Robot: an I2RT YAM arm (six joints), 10 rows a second.
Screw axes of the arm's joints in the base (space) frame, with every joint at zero. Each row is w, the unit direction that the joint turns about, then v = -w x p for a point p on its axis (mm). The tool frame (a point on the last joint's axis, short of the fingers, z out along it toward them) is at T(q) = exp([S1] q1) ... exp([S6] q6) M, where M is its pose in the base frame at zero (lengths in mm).
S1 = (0, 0, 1, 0.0, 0.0, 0.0)
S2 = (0, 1, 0, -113.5, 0.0, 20.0)
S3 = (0, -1, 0, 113.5, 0.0, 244.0)
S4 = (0, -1, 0, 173.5, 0.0, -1.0)
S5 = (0, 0, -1, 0.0, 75.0, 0.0)
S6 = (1, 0, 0, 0.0, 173.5, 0.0)
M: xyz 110.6 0.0 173.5 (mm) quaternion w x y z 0.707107 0 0.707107 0
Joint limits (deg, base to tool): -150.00..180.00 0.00..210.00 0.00..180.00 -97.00..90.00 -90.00..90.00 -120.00..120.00
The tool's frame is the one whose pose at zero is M.
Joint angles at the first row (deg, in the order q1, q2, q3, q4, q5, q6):
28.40, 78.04, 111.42, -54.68, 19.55, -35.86
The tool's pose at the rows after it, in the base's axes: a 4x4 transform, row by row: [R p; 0 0 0 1], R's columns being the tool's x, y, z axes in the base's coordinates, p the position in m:
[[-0.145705 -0.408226 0.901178 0.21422], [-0.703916 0.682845 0.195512 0.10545], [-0.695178 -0.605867 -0.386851 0.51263], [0 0 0 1]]
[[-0.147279 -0.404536 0.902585 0.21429], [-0.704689 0.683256 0.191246 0.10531], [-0.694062 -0.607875 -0.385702 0.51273], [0 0 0 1]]
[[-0.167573 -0.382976 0.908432 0.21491], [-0.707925 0.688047 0.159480 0.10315], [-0.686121 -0.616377 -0.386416 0.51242], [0 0 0 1]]
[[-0.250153 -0.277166 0.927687 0.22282], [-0.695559 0.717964 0.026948 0.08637], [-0.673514 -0.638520 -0.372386 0.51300], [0 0 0 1]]
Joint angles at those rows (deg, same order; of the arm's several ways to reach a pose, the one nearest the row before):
28.40, 78.35, 111.41, -56.66, 14.87, -34.68
28.40, 78.35, 111.42, -56.62, 15.14, -34.72
28.10, 78.35, 111.42, -56.86, 16.69, -34.72
24.23, 78.48, 111.41, -56.42, 20.86, -34.68

